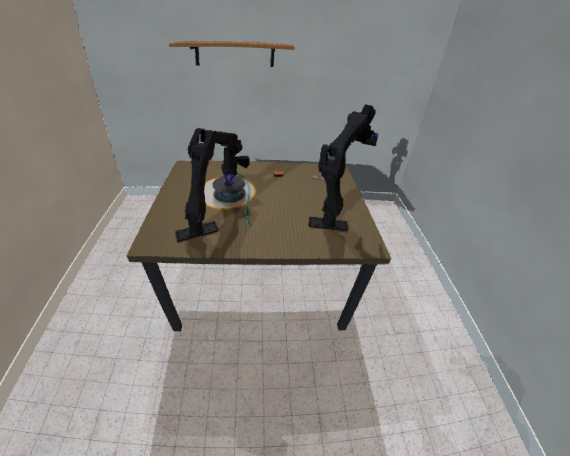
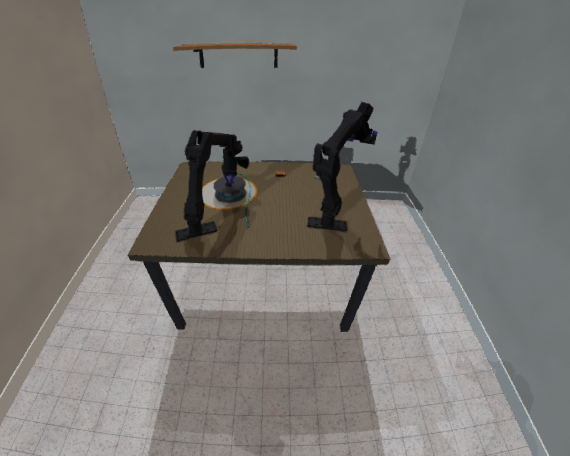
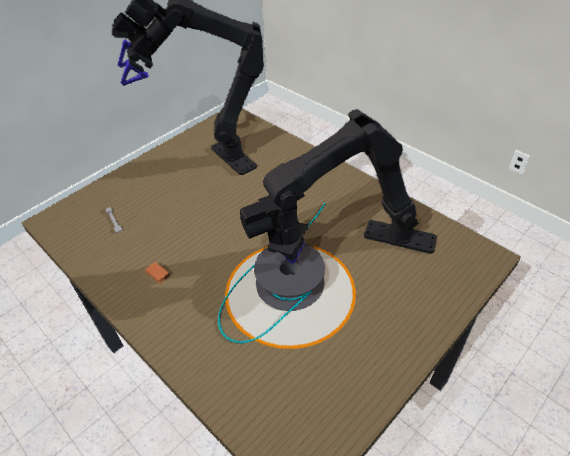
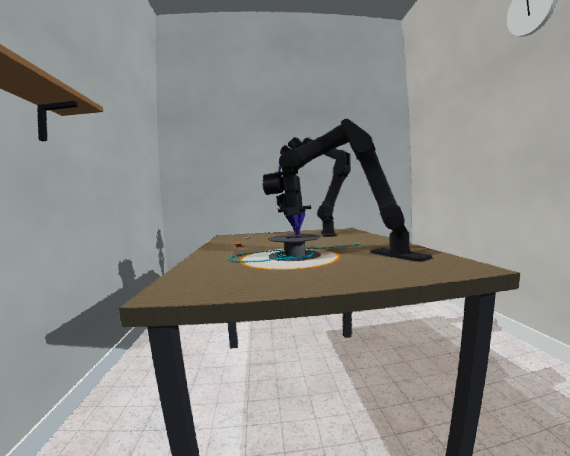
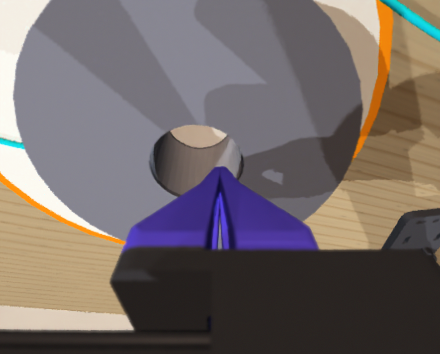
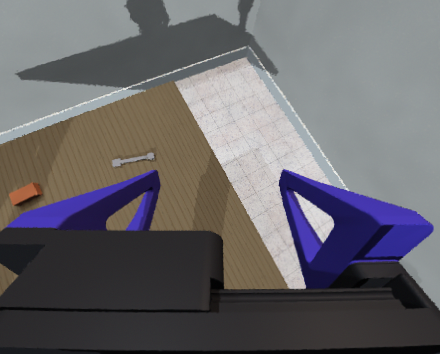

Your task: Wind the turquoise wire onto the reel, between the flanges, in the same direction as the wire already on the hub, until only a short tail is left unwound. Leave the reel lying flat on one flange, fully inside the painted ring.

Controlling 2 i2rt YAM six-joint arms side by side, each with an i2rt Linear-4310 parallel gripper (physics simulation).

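Where they show: left gripper, between the fingertips: (image 1: 229, 183) (image 2: 229, 184) (image 3: 292, 262) (image 4: 297, 235) (image 5: 219, 176); right gripper, between the fingertips: (image 1: 363, 142) (image 2: 363, 141) (image 3: 120, 75) (image 6: 219, 176); left arm's base, origin of its link: (image 1: 197, 231) (image 2: 196, 231) (image 3: 400, 237) (image 4: 399, 255); right arm's base, origin of its link: (image 1: 328, 224) (image 2: 327, 224) (image 3: 233, 157) (image 4: 328, 234).
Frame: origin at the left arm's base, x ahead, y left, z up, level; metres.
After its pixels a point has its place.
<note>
The dark grey reel (image 3: 290, 280) @(z 0.065, x 0.295, y -0.228 m) (image 5: 125, 100) @(z 0.065, x 0.282, y -0.289 m) (image 4: 294, 248) @(z 0.032, x 0.273, y -0.214 m) lies flat on one flange inside the orange painted ring (image 3: 355, 295) @(z 0.000, x 0.241, y -0.070 m) (image 4: 339, 258) @(z -0.001, x 0.169, y -0.110 m). Turquoise wire (image 3: 219, 320) @(z 0.003, x 0.427, y -0.372 m) (image 4: 231, 260) @(z 0.004, x 0.469, y -0.301 m) (image 1: 247, 205) @(z 0.004, x 0.111, y -0.300 m) shows low on the hub, loops out past the ring and runs behind the reel to a free end on the table. My left gripper (image 5: 219, 176) @(z 0.072, x 0.242, y -0.242 m) (image 4: 298, 234) @(z 0.072, x 0.242, y -0.242 m) is shut with empty fingers, its tips just above the top flange at the hub hole's edge; contact cannot be told. My right gripper (image 6: 219, 176) @(z 0.354, x -0.046, y -0.871 m) (image 3: 121, 75) @(z 0.354, x -0.046, y -0.871 m) is open and empty, high above the table's far side.
An orange block (image 3: 157, 272) @(z 0.015, x 0.350, y -0.595 m) (image 6: 25, 194) @(z 0.015, x 0.340, y -0.602 m) (image 1: 278, 173) @(z 0.015, x 0.338, y -0.595 m) and a small grey bar with wider ends (image 3: 113, 220) @(z 0.005, x 0.210, y -0.839 m) (image 6: 134, 159) @(z 0.005, x 0.203, y -0.843 m) lie on the wooden table (image 3: 190, 360) @(z 0.000, x 0.551, y -0.390 m). A wooden shelf (image 1: 230, 45) is on the wall. The left arm's base plate (image 3: 400, 237) @(z 0.033, x 0.031, y 0.003 m) stands near the ring.
</note>
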